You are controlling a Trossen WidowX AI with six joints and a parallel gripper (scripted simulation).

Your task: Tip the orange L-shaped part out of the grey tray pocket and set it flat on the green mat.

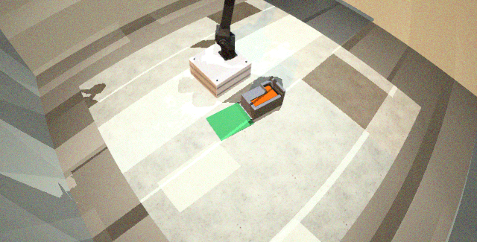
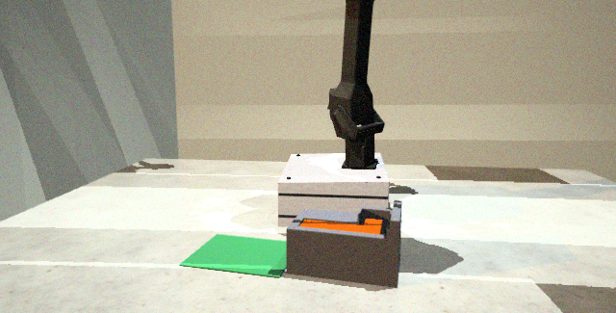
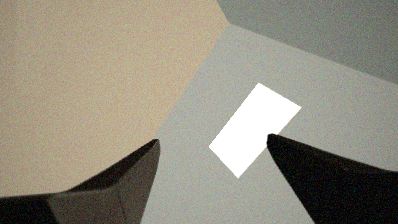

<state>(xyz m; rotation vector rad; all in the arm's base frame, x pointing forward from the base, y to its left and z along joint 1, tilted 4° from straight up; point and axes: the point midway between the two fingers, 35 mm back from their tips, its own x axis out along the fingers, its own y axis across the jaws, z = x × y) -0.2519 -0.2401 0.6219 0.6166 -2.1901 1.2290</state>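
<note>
My gripper tip is 480 mm short of the orange L-shaped part, 280 mm to the right of it and 700 mm above it. Also, from my gripper tip: green mat 480 mm ahead, 120 mm to the left, 760 mm below.
</note>
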